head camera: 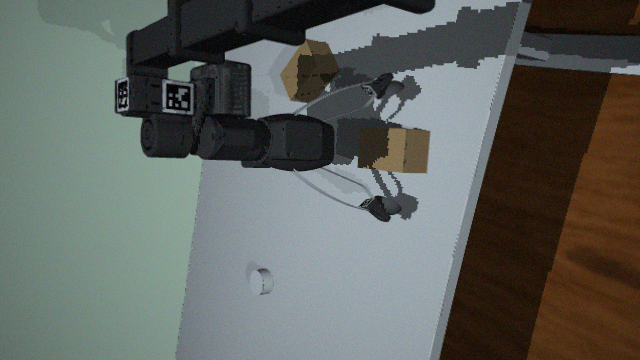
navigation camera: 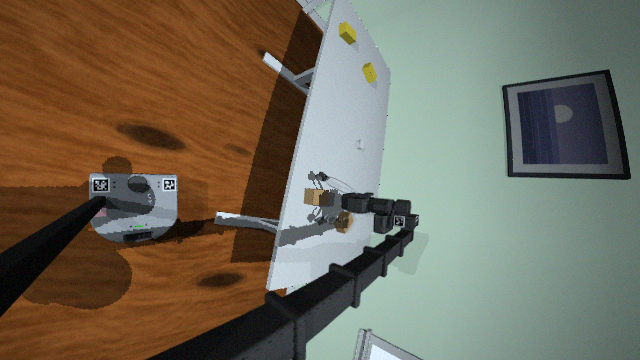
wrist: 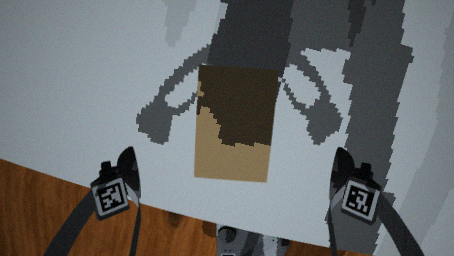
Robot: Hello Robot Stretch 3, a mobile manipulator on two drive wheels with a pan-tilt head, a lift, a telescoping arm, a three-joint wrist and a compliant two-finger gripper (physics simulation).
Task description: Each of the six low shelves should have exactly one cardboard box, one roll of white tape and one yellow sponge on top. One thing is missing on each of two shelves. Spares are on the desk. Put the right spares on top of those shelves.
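Note:
My gripper (head camera: 385,146) (navigation camera: 324,198) (wrist: 234,165) is open above the white desk (head camera: 350,290) (navigation camera: 335,120) (wrist: 65,100), its fingers wide apart. A cardboard box (head camera: 407,150) (navigation camera: 314,197) (wrist: 232,167) stands on the desk below, between the two fingers as seen in the wrist view, with space on both sides and partly in shadow. A second cardboard box (head camera: 310,70) (navigation camera: 344,222) stands turned at an angle nearer the wall. A roll of white tape (head camera: 261,281) (navigation camera: 360,144) lies on the desk. Two yellow sponges (navigation camera: 347,33) (navigation camera: 369,72) lie at the desk's far end. The shelves do not show.
My arm (head camera: 210,32) (navigation camera: 325,295) reaches over the desk near the green wall (head camera: 100,200) (navigation camera: 450,225). My base (navigation camera: 162,207) stands on the wooden floor beside the desk. Desk legs (navigation camera: 245,218) (navigation camera: 280,67) stick out under the desk's edge. A framed picture (navigation camera: 562,125) hangs on the wall.

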